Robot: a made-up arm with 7 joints.
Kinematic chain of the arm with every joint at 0, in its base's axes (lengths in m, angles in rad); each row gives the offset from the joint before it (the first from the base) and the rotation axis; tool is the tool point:
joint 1: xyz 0 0 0 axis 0 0.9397 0.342
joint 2: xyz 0 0 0 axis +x
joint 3: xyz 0 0 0 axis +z
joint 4: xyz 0.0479 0 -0.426 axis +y
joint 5: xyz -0.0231 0 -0.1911 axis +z
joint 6: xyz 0 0 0 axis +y
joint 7: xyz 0 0 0 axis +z
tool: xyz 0 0 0
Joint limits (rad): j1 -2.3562..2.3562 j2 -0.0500..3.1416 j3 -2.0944..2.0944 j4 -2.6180..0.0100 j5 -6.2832..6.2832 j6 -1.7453..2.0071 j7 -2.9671..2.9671
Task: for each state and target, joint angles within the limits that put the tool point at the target. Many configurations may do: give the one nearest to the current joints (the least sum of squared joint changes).
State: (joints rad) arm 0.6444 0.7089 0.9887 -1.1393 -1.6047 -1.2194 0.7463
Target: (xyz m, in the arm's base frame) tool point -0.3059 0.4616 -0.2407
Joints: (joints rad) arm 0.8364 0.7419 1.0489 -0.7456 -1.6047 -1.2194 0.7463
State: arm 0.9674 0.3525 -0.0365 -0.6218 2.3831 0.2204 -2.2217
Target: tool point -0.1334 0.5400 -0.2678
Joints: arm 0.5489 1.0866 0.0934 -0.4727 2.3831 0.2204 -2.2217
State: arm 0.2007 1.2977 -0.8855 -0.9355 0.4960 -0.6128 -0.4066
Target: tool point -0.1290 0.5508 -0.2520
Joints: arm 0.4308 1.2564 -0.9314 -0.4006 0.4960 -0.6128 -0.4066
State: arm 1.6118 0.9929 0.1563 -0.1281 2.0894 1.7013 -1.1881
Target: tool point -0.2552 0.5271 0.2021
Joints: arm 1.7593 1.4871 0.1921 -0.0744 2.0894 1.7013 -1.1881
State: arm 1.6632 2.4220 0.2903 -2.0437 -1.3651 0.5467 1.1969
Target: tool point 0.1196 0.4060 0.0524
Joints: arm 1.3817 1.6590 1.0666 -2.0412 -1.3651 0.5467 1.1969
